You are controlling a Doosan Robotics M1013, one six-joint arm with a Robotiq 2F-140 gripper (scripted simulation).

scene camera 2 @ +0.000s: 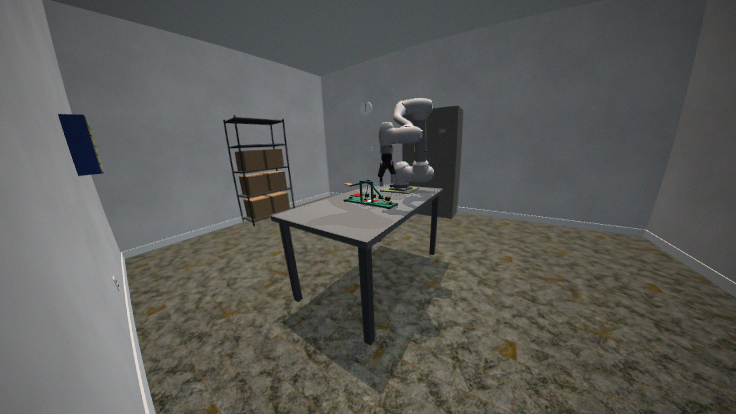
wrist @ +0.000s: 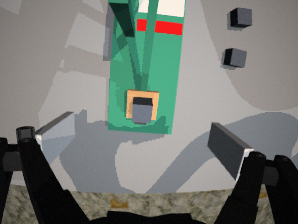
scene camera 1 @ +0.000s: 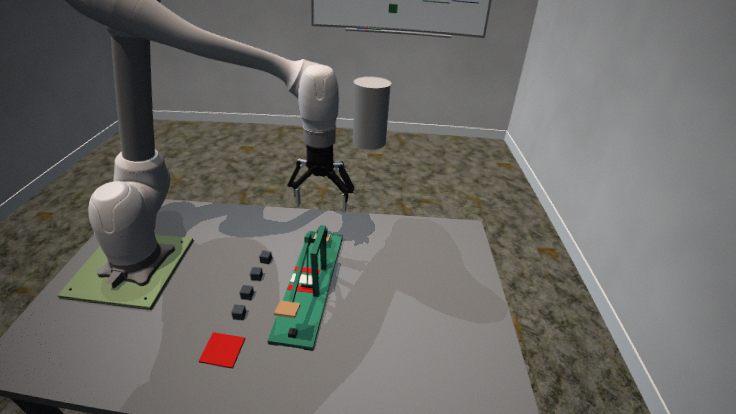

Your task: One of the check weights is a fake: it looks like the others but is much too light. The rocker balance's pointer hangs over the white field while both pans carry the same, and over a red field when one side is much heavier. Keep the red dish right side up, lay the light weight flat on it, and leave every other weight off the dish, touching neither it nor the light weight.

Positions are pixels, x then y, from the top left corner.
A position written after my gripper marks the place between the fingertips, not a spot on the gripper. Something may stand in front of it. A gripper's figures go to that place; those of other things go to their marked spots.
Labels:
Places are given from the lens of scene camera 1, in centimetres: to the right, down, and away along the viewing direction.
my gripper (scene camera 1: 321,207): -15, 0, 119
green rocker balance (scene camera 1: 306,314): -17, 30, 103
red dish (scene camera 1: 222,350): -37, 37, 93

